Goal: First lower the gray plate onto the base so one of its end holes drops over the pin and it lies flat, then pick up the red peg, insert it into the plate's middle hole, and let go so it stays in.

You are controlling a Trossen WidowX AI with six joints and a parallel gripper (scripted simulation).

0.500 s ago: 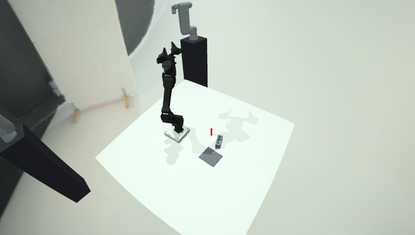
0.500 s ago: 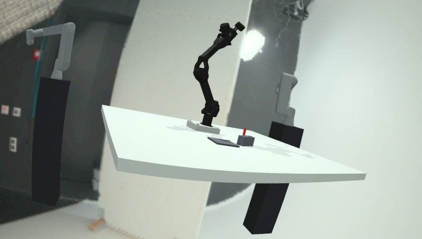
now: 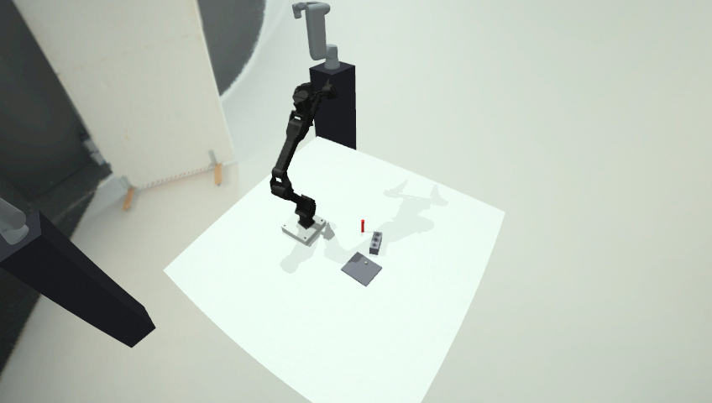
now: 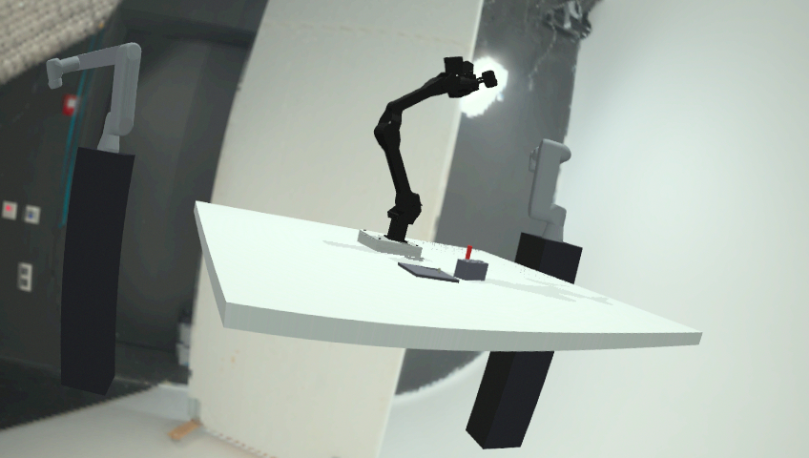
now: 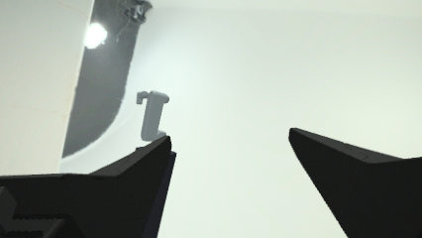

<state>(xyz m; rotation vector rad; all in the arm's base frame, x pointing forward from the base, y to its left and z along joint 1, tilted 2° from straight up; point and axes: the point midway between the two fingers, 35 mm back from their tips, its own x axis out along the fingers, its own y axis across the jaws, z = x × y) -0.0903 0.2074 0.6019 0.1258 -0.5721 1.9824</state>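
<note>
My gripper tip is now 41 cm short of the gray plate, 12 cm to the left of it and 61 cm above it. Also, from my gripper tip: dark square base (44 cm ahead, 24 cm to the right, 64 cm below); red peg (31 cm ahead, 9 cm to the right, 61 cm below).
</note>
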